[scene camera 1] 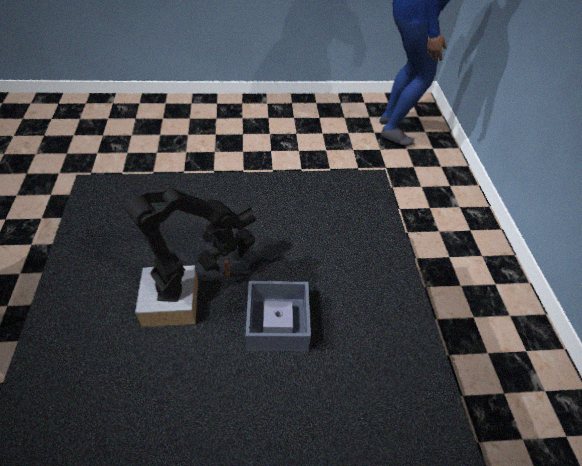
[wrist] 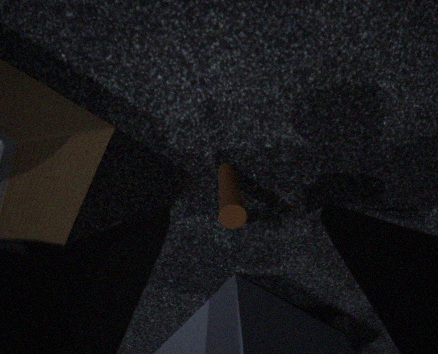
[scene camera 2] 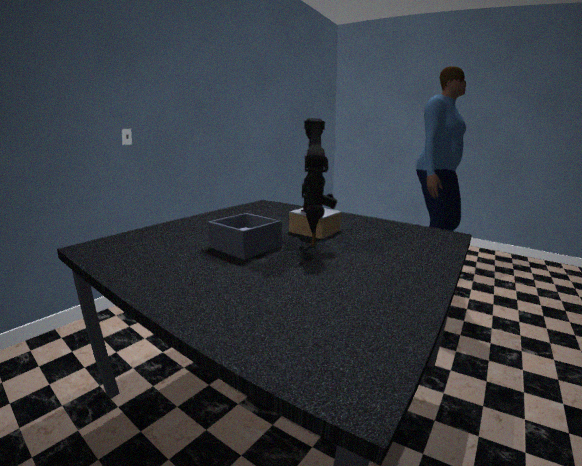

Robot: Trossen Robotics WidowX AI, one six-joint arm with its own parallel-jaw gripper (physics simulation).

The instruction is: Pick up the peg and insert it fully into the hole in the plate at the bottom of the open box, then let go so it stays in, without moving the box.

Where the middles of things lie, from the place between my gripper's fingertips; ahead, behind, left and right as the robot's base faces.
Right now the orange-brown peg (wrist: 232, 214) is 1 cm behind my hand and 2 cm below it. Round my hand: pale plate (scene camera 1: 278, 316): 17 cm ahead, 17 cm to the right, 3 cm below.
